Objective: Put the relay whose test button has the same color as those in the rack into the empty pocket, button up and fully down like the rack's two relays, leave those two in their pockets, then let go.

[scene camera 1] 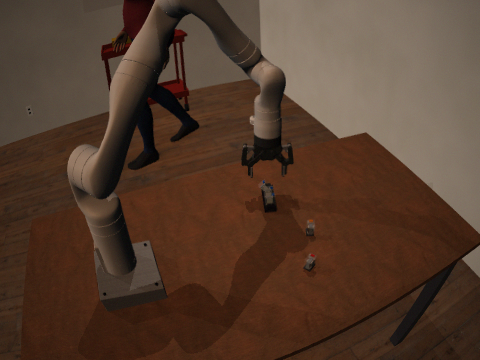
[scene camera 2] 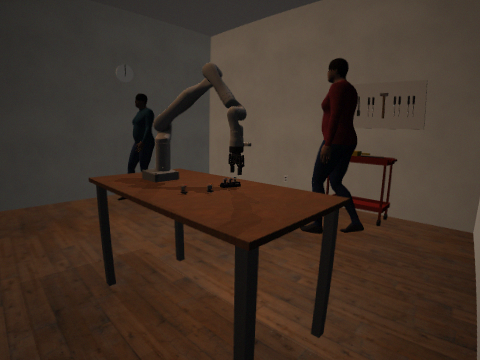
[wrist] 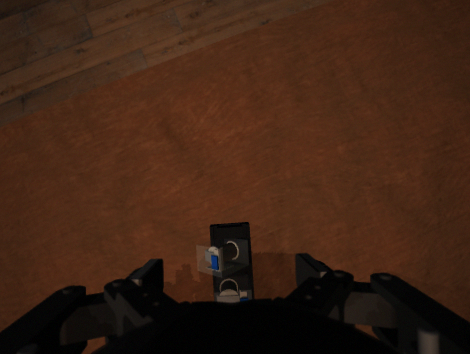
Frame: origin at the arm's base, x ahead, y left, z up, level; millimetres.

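Where they show: gripper, fingertip midpoint: point(scene camera 1: 267, 175) point(scene camera 2: 235, 173) point(wrist: 230, 271); arm's base at its link origin: point(scene camera 1: 119, 261) point(scene camera 2: 163, 170).
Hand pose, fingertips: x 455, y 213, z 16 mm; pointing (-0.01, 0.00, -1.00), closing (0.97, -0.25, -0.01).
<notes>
Things, the pixels of their centre, and the offset from my fingertips. Level surfaces: height alone.
- black rack at the middle of its body: point(wrist: 233, 284) point(scene camera 1: 268, 197) point(scene camera 2: 230, 184) dx -5, dy -31, dz -57 mm
- blue-button relay at the middle of its body: point(wrist: 226, 253) point(scene camera 1: 266, 187) dx -3, dy +0, dz -43 mm
- orange-button relay at the middle of its body: point(scene camera 1: 310, 228) dx +57, dy -204, dz -46 mm
- red-button relay at the middle of its body: point(scene camera 1: 310, 262) dx +10, dy -317, dz -46 mm
- table at its surface level: dz -68 mm
My gripper point(scene camera 1: 267, 175) point(scene camera 2: 236, 173) point(wrist: 230, 271) is open and empty above the black rack point(scene camera 1: 270, 208) point(scene camera 2: 230, 185) point(wrist: 229, 230), its fingers on either side of the rack's far end in the wrist view. A blue-button relay point(scene camera 1: 263, 184) point(wrist: 215, 261) at that end leans out over the rack's long side, tilted and not fully down. Another relay point(wrist: 229, 296) stands behind it, partly hidden by the gripper body; a small blue patch shows on it. The rack's near part is hidden in the wrist view. An orange-button relay point(scene camera 1: 310, 228) and a red-button relay point(scene camera 1: 310, 262) stand apart on the table.
The table point(scene camera 1: 210, 240) point(scene camera 2: 270, 205) point(wrist: 200, 130) carries the arm's grey base point(scene camera 1: 132, 287) point(scene camera 2: 160, 175). The table's far edge shows at the wrist view's upper left. A person in red point(scene camera 1: 135, 20) point(scene camera 2: 340, 115) and a red cart point(scene camera 1: 183, 65) point(scene camera 2: 384, 182) are beyond the table.
</notes>
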